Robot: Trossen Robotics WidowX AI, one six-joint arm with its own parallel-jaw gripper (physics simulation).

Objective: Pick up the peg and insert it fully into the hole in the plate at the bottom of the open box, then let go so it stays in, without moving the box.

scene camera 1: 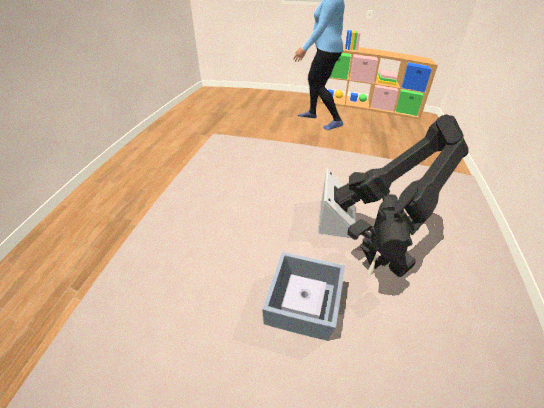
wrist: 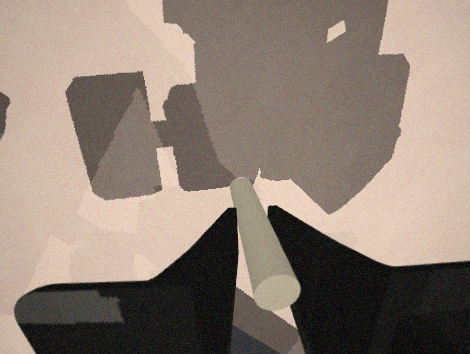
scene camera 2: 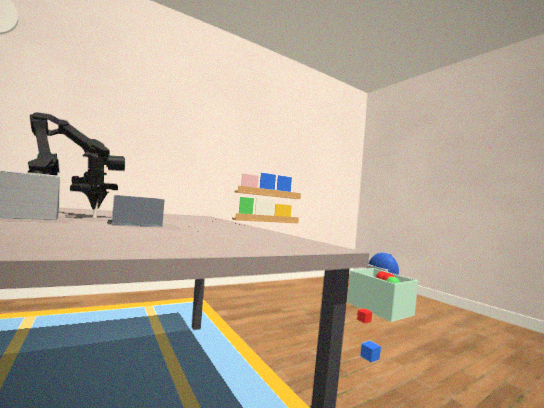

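Pixels of known places: gripper, fingertip midpoint: [scene camera 1: 373, 266] [wrist: 252, 215] [scene camera 2: 95, 209]; arm's base at its link origin: [scene camera 1: 340, 199] [scene camera 2: 36, 188].
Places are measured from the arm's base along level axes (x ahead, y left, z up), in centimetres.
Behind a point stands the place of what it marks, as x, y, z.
Note:
The pale round peg [scene camera 1: 372, 266] @(19.2, 10.0, -6.1) [scene camera 2: 95, 213] @(18.8, 9.6, -8.1) [wrist: 267, 260] @(18.1, 10.7, -2.5) is between the fingertips of my gripper [scene camera 1: 376, 254] [scene camera 2: 96, 204] @(18.8, 10.4, -6.5) [wrist: 252, 215] @(18.8, 10.4, -6.5), which is shut on it. The peg is near upright, its lower end at or close to the table top; a small gap under it cannot be ruled out. The open blue-grey box [scene camera 1: 299, 322] @(38.7, -8.6, -2.1) [scene camera 2: 138, 210] @(29.4, -15.9, -4.6) stands beside the gripper, toward the front left in scene camera 1. Inside it lies a white plate [scene camera 1: 312, 306] @(33.6, -6.0, -4.1) with a round hole [scene camera 1: 304, 294] @(29.8, -8.0, -6.0), which looks empty. In the wrist view a dark part of the box [wrist: 247, 345] @(27.5, 0.4, -8.8) shows between the fingers.
A light grey block with a slanted face [scene camera 1: 332, 220] @(6.5, -1.9, -3.0) [scene camera 2: 30, 195] @(-0.9, -5.2, -2.4) stands behind the box and close to the arm. Inside the box, a narrow raised frame [scene camera 1: 329, 302] @(29.7, -1.2, -9.1) runs along the plate's right side. A person [scene camera 1: 327, 55] is in the background near a shelf unit.

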